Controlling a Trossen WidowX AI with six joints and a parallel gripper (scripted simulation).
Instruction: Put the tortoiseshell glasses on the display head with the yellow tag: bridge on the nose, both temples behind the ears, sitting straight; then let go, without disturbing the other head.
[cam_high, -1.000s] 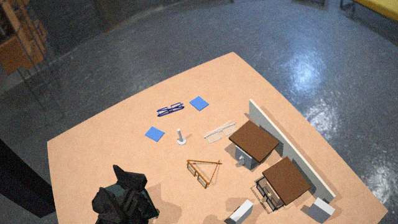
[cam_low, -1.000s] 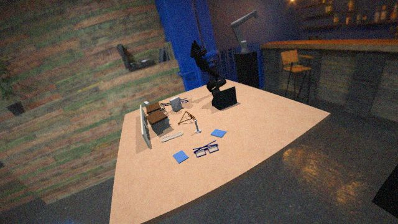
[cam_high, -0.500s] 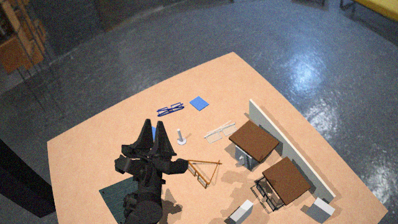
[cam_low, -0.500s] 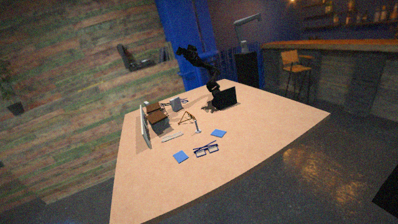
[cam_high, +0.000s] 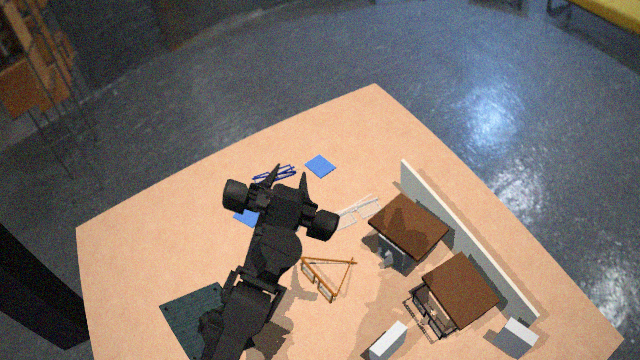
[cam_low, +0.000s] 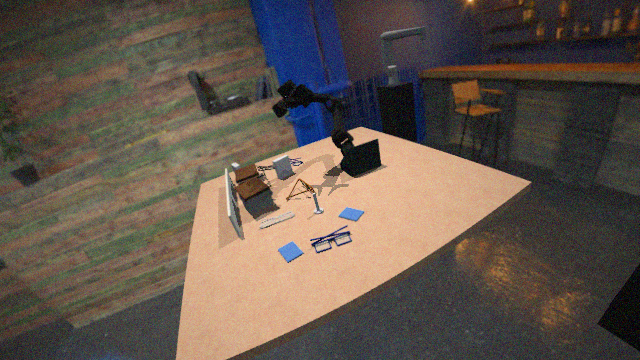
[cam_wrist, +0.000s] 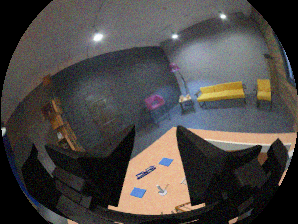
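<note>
The short grey post is 20 mm ahead of my gripper tip, 200 mm to the left of it and 400 mm below it. Also, from my gripper tip: grey display head (210 mm ahead, 40 mm to the right, 370 mm below); then long upright panel (350 mm ahead, 140 mm to the right, 370 mm below).
</note>
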